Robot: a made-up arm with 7 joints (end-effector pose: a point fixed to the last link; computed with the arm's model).
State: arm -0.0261 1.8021 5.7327 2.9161 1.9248 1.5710 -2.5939
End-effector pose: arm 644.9 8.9 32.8 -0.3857 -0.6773 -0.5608 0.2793
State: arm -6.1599 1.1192 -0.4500 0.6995 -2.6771 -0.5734 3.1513
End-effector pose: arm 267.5 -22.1 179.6 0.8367 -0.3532 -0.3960 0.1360
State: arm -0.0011 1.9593 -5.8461 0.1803 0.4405 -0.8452 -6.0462
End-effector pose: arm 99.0 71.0 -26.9 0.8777 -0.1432 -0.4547 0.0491
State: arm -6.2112 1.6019 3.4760 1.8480 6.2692 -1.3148 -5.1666
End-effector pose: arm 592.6 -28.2 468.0 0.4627 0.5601 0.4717 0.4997
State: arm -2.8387 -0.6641 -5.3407 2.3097 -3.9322 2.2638 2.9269
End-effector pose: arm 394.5 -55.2 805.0 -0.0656 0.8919 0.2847 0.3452
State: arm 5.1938 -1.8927 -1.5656 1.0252 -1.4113 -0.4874 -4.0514
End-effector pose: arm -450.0 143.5 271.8 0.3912 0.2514 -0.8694 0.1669
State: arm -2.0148 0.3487 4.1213 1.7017 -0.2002 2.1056 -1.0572
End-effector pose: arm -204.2 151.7 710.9 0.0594 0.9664 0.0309 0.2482
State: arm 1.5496 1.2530 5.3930 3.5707 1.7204 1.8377 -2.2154
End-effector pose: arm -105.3 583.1 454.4 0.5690 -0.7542 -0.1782 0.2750
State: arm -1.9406 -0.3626 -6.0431 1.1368 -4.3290 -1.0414 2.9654
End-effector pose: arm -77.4 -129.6 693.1 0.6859 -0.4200 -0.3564 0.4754
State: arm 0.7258 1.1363 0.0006 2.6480 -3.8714 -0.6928 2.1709
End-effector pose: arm 515.3 370.2 341.2 0.4458 0.7494 0.3303 0.3612
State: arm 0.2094 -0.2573 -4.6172 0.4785 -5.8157 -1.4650 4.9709
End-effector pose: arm -122.7 249.5 595.7 -0.0859 -0.5419 -0.8344 0.0526
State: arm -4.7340 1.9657 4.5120 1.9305 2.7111 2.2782 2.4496
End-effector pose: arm 245.5 554.7 58.6 0.5625 -0.6969 -0.3633 0.2568
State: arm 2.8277 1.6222 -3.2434 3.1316 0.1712 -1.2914 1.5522
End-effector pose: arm -549.2 167.6 201.4 0.5868 -0.8003 -0.0767 0.0968
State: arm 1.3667 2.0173 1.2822 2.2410 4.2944 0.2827 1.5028
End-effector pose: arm -185.5 583.0 -27.9 -0.7930 -0.4657 0.0782 0.3849
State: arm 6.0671 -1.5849 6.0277 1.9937 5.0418 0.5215 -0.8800
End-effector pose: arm -584.3 52.0 617.0 0.2152 -0.3166 0.3960 0.8346
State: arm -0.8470 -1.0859 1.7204 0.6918 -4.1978 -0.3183 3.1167
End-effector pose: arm 94.6 298.0 408.5 0.3459 0.6976 0.1107 0.6176
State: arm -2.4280 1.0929 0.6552 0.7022 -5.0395 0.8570 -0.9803
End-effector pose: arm -75.7 -339.7 161.3 -0.3011 0.6710 -0.3274 0.5931
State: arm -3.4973 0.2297 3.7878 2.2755 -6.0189 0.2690 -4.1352
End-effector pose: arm 105.7 119.6 981.9 -0.3010 0.3513 -0.2174 0.8595
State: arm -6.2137 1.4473 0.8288 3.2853 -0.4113 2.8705 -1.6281
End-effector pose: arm 558.2 81.2 273.4 -0.4804 -0.7019 0.2214 0.4770
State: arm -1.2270 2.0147 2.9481 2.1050 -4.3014 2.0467 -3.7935
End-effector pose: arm 177.1 -621.2 258.4 -0.4564 -0.7010 0.3935 0.3815
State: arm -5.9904 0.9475 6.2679 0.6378 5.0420 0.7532 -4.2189
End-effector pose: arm 312.2 80.4 141.6 0.8797 -0.1891 -0.0387 0.4346
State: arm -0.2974 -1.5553 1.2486 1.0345 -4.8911 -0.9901 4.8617
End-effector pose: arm -262.5 338.7 478.0 0.0770 0.1357 0.9262 0.3433
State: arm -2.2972 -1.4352 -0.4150 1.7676 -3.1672 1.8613 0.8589
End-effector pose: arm 273.5 487.0 639.7 -0.8009 -0.0784 -0.5140 0.2970
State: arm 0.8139 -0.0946 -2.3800 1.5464 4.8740 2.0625 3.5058
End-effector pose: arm -122.7 -343.2 684.7 -0.6858 -0.3266 0.3767 0.5302
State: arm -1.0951 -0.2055 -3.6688 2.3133 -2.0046 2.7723 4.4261
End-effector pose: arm 32.8 243.6 829.4 0.5952 0.5597 -0.2248 0.5310
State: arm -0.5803 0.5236 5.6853 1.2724 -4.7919 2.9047 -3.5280
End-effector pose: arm 302.8 -282.7 509.1 -0.0655 -0.4685 -0.8776 0.0774
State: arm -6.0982 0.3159 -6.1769 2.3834 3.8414 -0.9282 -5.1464
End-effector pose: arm 371.5 161.6 720.0 0.3540 0.7013 0.5997 0.1522
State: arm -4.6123 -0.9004 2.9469 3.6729 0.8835 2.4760 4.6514
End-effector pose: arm 119.0 -446.2 630.4 0.8992 0.3996 0.1366 0.1147
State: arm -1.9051 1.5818 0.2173 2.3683 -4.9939 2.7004 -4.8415
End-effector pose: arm -59.0 -546.6 119.5 -0.1317 0.4093 0.4738 0.7685
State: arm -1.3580 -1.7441 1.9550 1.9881 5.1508 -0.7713 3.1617
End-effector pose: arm 84.0 566.4 11.8 -0.9547 -0.1547 -0.1229 0.2224
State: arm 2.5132 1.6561 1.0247 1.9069 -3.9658 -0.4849 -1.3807
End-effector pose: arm -508.7 66.5 19.9 0.6928 0.6392 -0.3176 0.1032
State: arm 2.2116 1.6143 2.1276 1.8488 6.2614 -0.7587 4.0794
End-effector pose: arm -542.4 357.1 400.6 -0.1046 -0.6058 -0.2377 0.7520
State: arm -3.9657 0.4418 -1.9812 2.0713 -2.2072 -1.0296 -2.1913
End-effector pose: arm 79.8 318.1 741.5 -0.8057 0.1299 -0.2318 0.5294
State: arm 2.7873 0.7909 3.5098 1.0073 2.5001 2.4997 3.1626
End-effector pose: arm -38.4 190.1 763.0 0.4633 -0.4216 -0.7646 0.1516
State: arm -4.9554 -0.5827 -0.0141 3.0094 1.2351 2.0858 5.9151
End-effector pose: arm -152.6 -233.2 866.5 0.0151 -0.8099 -0.4182 0.4111
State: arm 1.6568 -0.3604 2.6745 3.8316 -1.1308 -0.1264 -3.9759
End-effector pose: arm 136.1 -85.1 859.0 0.1297 0.2105 0.9040 0.3488
